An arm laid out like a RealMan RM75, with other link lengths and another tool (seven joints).
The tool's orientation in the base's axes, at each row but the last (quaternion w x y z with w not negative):
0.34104 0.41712 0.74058 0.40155
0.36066 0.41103 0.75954 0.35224
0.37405 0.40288 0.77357 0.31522
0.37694 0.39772 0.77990 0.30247
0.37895 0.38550 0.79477 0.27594
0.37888 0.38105 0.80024 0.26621
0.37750 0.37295 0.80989 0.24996
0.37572 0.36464 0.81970 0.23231
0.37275 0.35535 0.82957 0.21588
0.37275 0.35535 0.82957 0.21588
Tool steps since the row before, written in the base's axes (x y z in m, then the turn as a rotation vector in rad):
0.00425 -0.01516 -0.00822 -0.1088 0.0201 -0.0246
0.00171 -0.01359 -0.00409 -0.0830 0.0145 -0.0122
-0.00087 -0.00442 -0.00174 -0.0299 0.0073 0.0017
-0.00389 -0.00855 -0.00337 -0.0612 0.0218 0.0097
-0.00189 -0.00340 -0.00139 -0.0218 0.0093 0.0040
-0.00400 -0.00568 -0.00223 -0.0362 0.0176 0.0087
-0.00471 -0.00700 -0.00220 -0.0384 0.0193 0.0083
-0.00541 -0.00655 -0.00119 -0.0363 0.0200 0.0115
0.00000 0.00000 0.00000 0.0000 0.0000 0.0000
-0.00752 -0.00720 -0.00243 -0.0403 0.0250 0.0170
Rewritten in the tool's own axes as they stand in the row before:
-0.01390 -0.01076 0.00252 0.0677 -0.0524 -0.0742
-0.01157 -0.00839 0.00020 0.0493 -0.0349 -0.0600
-0.00289 -0.00382 -0.00064 0.0175 -0.0068 -0.0244
-0.00453 -0.00841 -0.00290 0.0396 -0.0056 -0.0521
-0.00147 -0.00365 -0.00126 0.0151 -0.0008 -0.0186
-0.00202 -0.00645 -0.00274 0.0261 0.0014 -0.0318
-0.00256 -0.00764 -0.00332 0.0285 0.0013 -0.0332
-0.00208 -0.00717 -0.00422 0.0267 0.0047 -0.0334
0.00000 0.00000 0.00000 0.0000 0.0000 0.0000
-0.00074 -0.00945 -0.00495 0.0298 0.0097 -0.0395

